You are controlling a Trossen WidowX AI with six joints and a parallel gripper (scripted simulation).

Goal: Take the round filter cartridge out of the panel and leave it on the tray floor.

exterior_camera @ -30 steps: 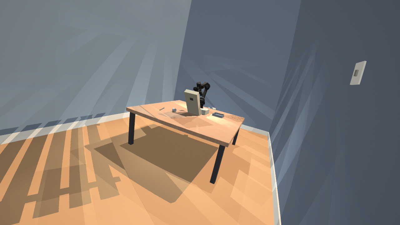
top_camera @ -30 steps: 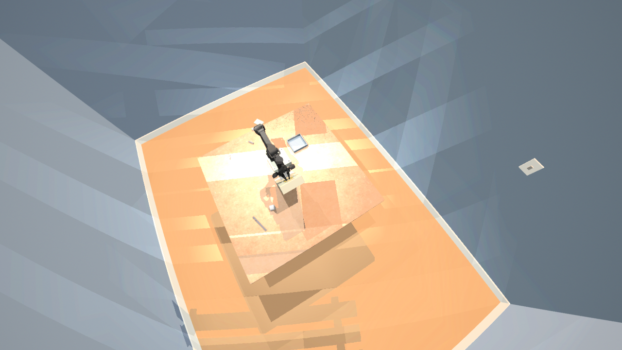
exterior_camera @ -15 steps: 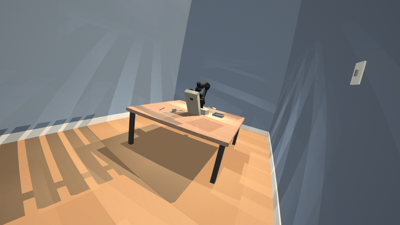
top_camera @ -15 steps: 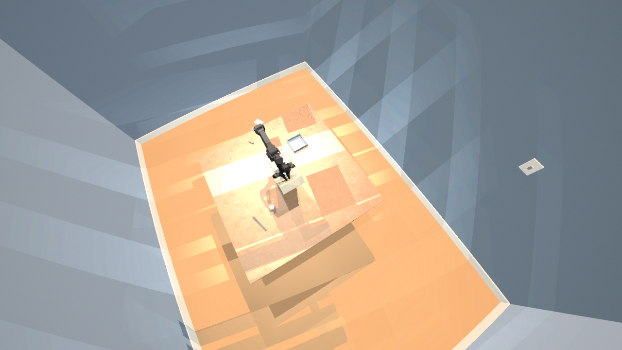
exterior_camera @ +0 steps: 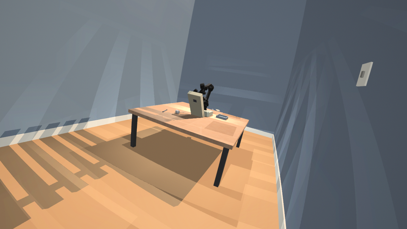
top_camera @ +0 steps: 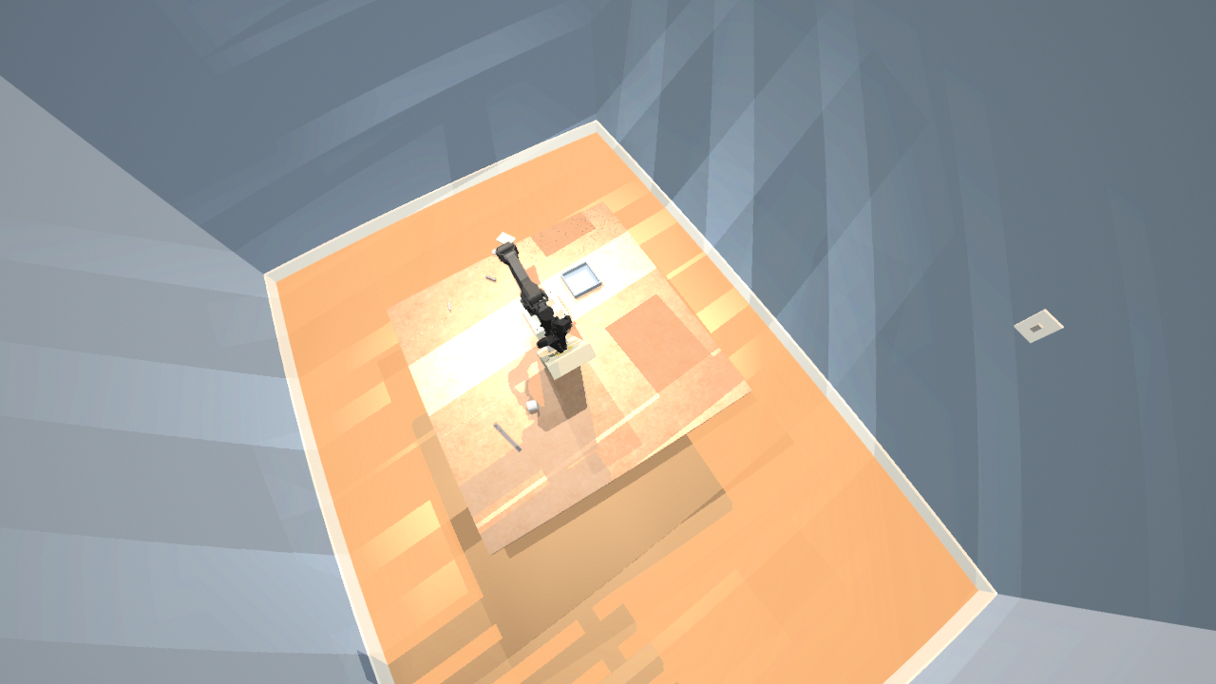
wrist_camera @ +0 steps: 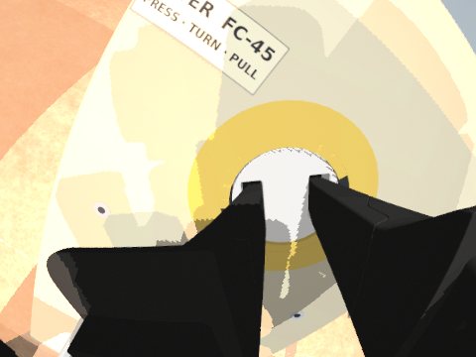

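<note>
Now: gripper tip 8 cm above the service panel and 4 cm past it. From my gripper tip the other things lie so: grey tray 40 cm behind, 30 cm to the left, 24 cm below; then filter cartridge 1 cm below, 1 cm ahead.
</note>
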